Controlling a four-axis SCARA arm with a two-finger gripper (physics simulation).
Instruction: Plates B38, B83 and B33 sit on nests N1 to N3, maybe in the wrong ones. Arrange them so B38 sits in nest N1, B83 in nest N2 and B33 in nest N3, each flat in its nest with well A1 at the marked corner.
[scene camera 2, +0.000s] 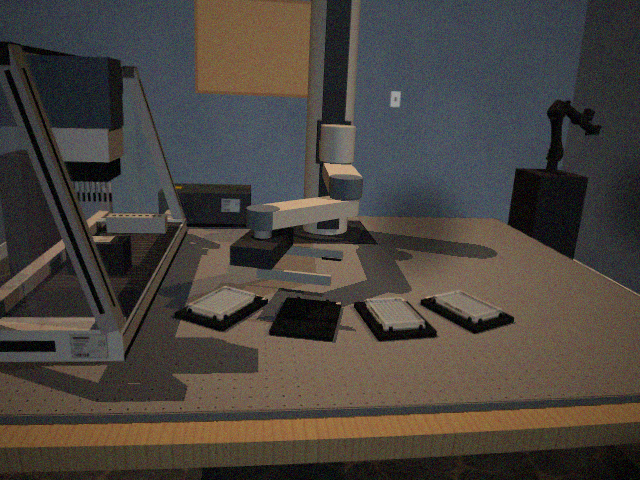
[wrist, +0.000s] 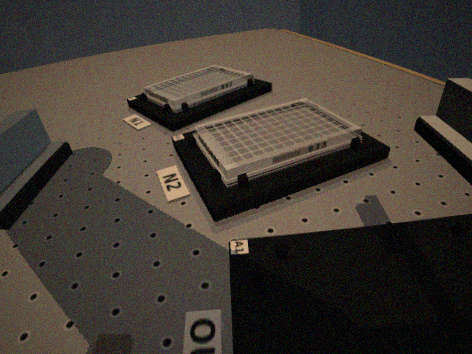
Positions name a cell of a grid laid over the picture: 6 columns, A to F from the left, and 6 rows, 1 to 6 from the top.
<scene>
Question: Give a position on a nest N1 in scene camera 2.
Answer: At E4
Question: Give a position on a nest N2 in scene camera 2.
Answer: D5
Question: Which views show my gripper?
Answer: Scene camera 2 and the wrist view: all of them.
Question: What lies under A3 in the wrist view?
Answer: My gripper.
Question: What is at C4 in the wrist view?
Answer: A nest N2.
</scene>
